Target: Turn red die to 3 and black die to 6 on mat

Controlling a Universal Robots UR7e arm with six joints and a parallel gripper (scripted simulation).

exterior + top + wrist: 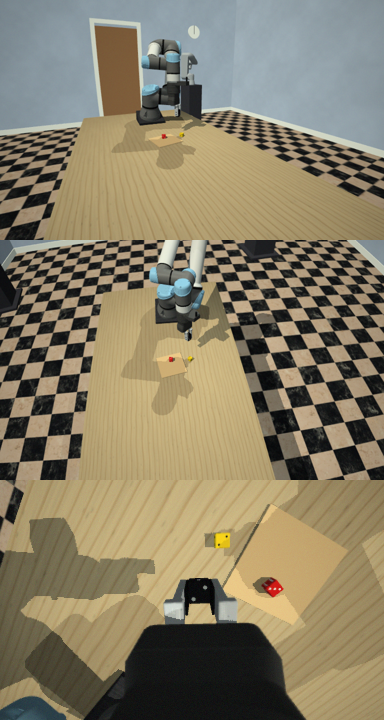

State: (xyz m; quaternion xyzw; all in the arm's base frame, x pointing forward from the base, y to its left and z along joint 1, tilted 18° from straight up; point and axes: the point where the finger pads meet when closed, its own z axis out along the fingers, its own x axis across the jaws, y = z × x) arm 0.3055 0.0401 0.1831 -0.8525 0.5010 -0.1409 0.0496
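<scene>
My hand is 50 mm short of the yellow die, 10 mm to the left of it and 120 mm above it. Also, from my hand: black die: 10 mm below; then red die: 30 mm ahead, 110 mm to the right, 120 mm below; then tan mat: 60 mm ahead, 120 mm to the right, 130 mm below.
</scene>
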